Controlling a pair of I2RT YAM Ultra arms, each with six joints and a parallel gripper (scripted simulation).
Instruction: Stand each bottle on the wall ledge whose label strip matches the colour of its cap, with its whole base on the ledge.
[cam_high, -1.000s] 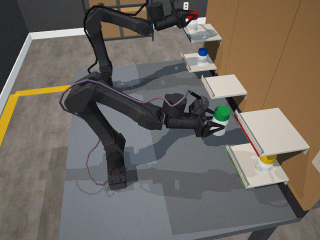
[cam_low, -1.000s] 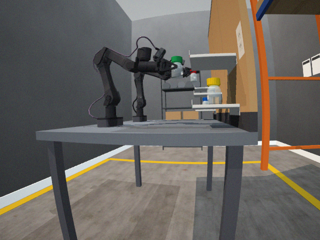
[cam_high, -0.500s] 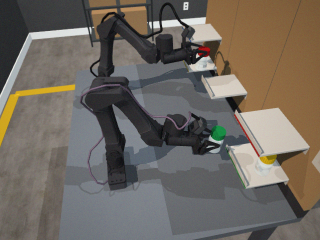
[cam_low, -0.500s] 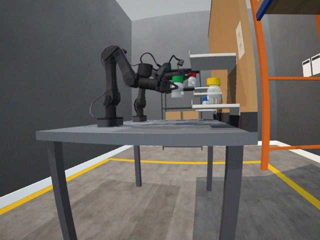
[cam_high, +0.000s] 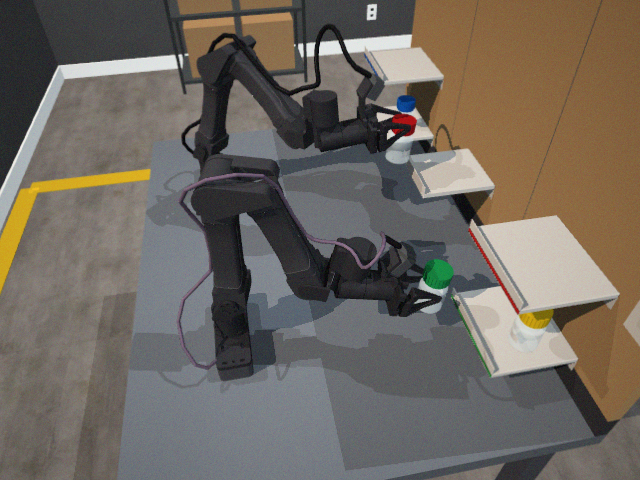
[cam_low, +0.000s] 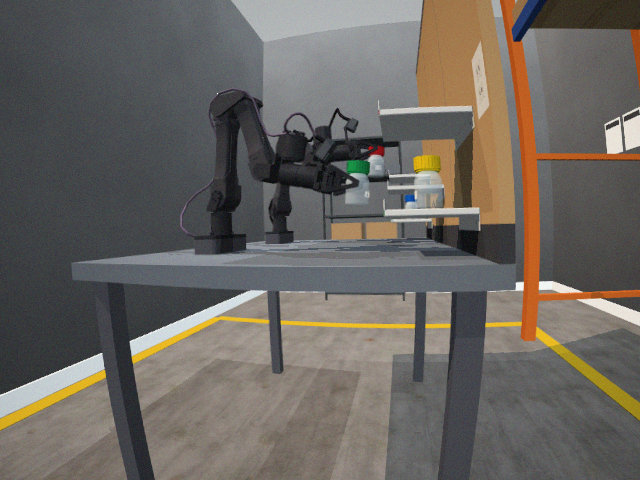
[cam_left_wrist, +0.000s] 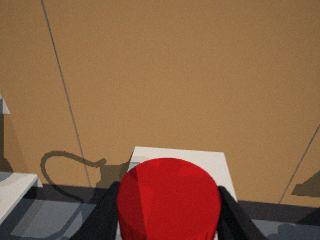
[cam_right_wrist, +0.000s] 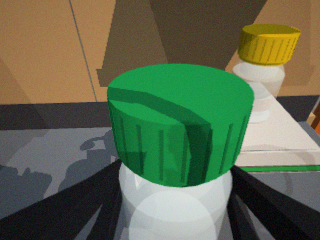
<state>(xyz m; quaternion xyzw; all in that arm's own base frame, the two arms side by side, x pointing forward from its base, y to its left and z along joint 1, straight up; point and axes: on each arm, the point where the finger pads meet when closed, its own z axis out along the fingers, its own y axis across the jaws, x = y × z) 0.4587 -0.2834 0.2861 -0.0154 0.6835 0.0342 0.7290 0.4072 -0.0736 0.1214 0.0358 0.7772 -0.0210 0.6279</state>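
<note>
The yellow-capped bottle is 150 mm ahead of my right hand, 120 mm to the right of it and 20 mm below it. Round my right hand: green-capped bottle (right at my right hand); then brown wall (310 mm to the left, 290 mm above, 270 mm ahead); then red-capped bottle (340 mm to the left, 120 mm above, 40 mm ahead).
Right now the red-capped bottle is 5 cm below my left hand. From my left hand the other things lie so: blue-capped bottle 14 cm ahead, 33 cm to the left, 19 cm below; then green-capped bottle 4 cm behind, 34 cm to the right, 17 cm below; then brown wall 23 cm ahead, 3 cm to the right, 12 cm above.
</note>
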